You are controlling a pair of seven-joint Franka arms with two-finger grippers.
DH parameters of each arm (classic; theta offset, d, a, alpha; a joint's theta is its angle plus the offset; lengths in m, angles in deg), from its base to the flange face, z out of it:
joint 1: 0 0.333 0 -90
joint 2: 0 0 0 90
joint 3: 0 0.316 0.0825 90
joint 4: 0 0 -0.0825 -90
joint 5: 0 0.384 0 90
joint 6: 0 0 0.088 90
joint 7: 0 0.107 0 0
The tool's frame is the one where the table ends.
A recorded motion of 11 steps. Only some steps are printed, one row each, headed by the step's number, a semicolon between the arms.
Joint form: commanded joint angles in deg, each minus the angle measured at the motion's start. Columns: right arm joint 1, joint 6, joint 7, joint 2, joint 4, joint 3, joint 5; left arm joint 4, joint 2, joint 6, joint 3, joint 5, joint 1, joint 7.
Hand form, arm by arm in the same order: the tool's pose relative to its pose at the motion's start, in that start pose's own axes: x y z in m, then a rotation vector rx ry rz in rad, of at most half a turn. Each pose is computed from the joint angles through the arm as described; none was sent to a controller.
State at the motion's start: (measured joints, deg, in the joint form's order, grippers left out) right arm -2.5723 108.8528 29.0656 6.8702 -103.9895 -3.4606 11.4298; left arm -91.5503 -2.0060 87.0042 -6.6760 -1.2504 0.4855 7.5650
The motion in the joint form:
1: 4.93 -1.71 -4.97 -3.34 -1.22 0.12 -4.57; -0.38 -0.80 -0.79 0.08 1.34 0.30 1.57
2: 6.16 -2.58 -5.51 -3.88 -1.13 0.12 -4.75; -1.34 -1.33 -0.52 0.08 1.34 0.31 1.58
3: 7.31 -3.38 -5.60 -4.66 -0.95 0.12 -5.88; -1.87 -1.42 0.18 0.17 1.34 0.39 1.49
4: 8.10 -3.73 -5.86 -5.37 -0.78 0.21 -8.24; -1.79 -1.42 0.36 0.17 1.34 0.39 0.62
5: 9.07 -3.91 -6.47 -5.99 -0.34 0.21 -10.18; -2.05 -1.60 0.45 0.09 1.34 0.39 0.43
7: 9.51 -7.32 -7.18 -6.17 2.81 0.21 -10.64; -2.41 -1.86 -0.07 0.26 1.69 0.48 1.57
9: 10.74 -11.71 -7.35 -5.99 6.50 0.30 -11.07; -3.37 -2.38 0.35 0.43 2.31 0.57 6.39
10: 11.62 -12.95 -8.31 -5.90 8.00 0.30 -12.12; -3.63 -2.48 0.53 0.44 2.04 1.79 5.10
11: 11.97 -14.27 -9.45 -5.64 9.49 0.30 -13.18; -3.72 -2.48 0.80 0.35 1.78 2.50 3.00
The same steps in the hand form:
1: -0.0420 -0.0297 -0.0117 -0.0685 0.0273 -0.2039; -0.0066 -0.0048 -0.0030 0.0234 -0.0100 0.0193
2: -0.0525 -0.0378 -0.0142 -0.0747 0.0218 -0.2365; -0.0091 -0.0043 -0.0004 0.0240 -0.0130 0.0192
3: -0.0625 -0.0442 -0.0202 -0.0906 0.0306 -0.2653; -0.0085 -0.0060 0.0020 0.0246 -0.0085 0.0147
4: -0.0688 -0.0476 -0.0268 -0.1206 0.0562 -0.2977; -0.0082 -0.0061 0.0011 0.0253 -0.0038 -0.0004
5: -0.0754 -0.0529 -0.0348 -0.1415 0.0835 -0.3357; -0.0089 -0.0051 0.0015 0.0259 -0.0037 -0.0024
7: -0.0812 -0.0584 -0.0567 -0.1497 0.0845 -0.3583; -0.0118 -0.0078 0.0028 0.0303 -0.0156 0.0125
9: -0.0934 -0.0693 -0.0765 -0.1660 0.0734 -0.3847; -0.0145 -0.0108 0.0053 0.0407 -0.0194 0.0916
10: -0.0993 -0.0756 -0.0848 -0.1816 0.0832 -0.4190; -0.0164 -0.0214 0.0061 0.0355 -0.0176 0.0479
11: -0.1012 -0.0781 -0.0923 -0.1997 0.0897 -0.4460; -0.0168 -0.0265 0.0064 0.0315 -0.0130 0.0006

